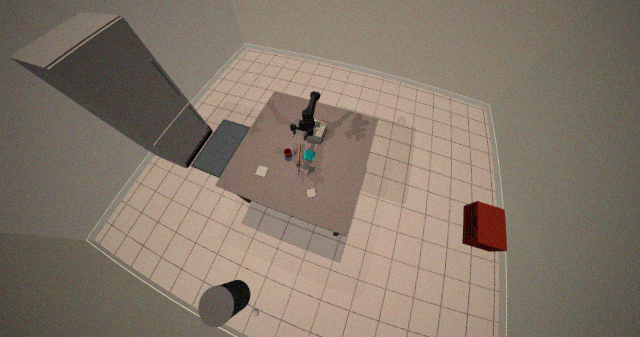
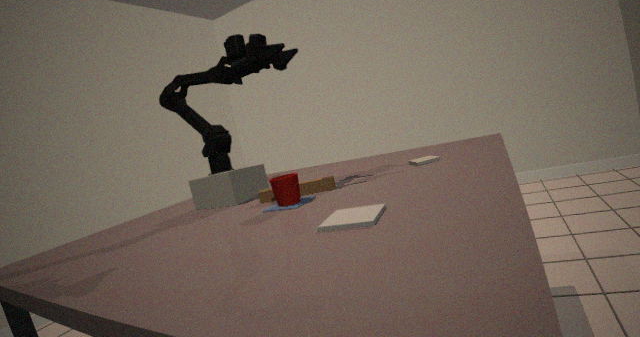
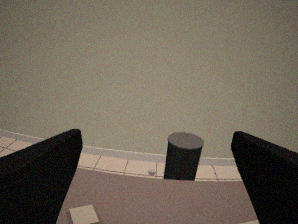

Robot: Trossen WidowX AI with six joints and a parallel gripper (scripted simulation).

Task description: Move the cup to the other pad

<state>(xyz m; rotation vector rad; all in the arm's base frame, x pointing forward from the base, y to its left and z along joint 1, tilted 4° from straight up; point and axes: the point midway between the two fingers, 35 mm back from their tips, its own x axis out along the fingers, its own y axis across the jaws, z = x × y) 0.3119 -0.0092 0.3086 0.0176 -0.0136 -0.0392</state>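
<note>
My gripper tip is now 4 cm past the cup, 16 cm to the left of it and 38 cm above it. Round my gripper tip: blue pad: 4 cm behind, 15 cm to the right, 43 cm below; wooden bar: 6 cm behind, 6 cm to the right, 42 cm below; teal pad: 8 cm behind, 4 cm to the left, 43 cm below.
</note>
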